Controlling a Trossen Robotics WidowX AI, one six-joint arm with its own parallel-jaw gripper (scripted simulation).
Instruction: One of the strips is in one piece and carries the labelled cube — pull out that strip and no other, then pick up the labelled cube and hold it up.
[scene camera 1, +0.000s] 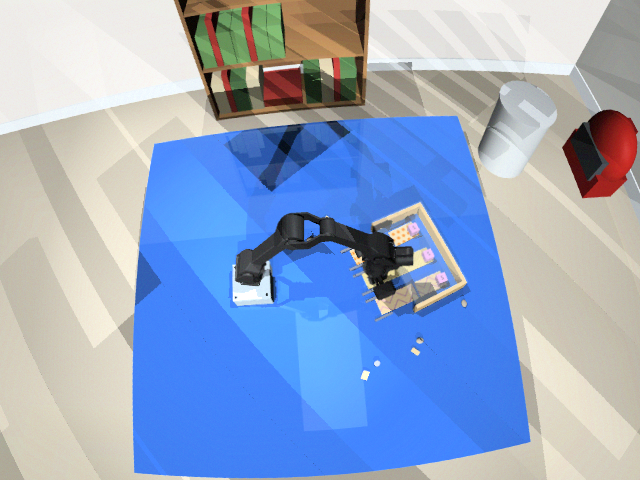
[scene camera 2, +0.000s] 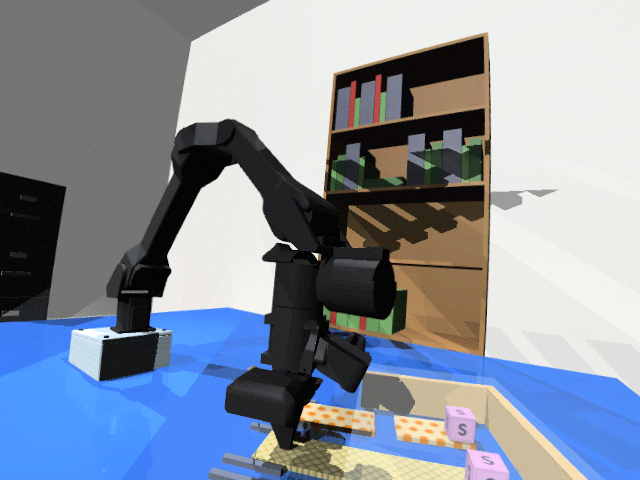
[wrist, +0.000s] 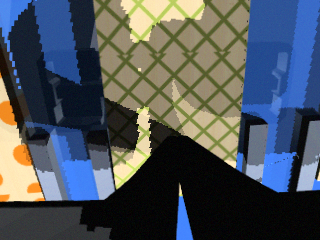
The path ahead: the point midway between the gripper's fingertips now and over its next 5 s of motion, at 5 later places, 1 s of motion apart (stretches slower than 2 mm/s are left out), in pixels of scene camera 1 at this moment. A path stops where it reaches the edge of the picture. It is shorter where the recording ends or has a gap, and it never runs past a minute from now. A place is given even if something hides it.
My gripper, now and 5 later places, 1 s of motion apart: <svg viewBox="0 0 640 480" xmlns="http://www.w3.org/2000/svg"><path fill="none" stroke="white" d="M372 278L363 283L350 288L339 295L327 300L322 300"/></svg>
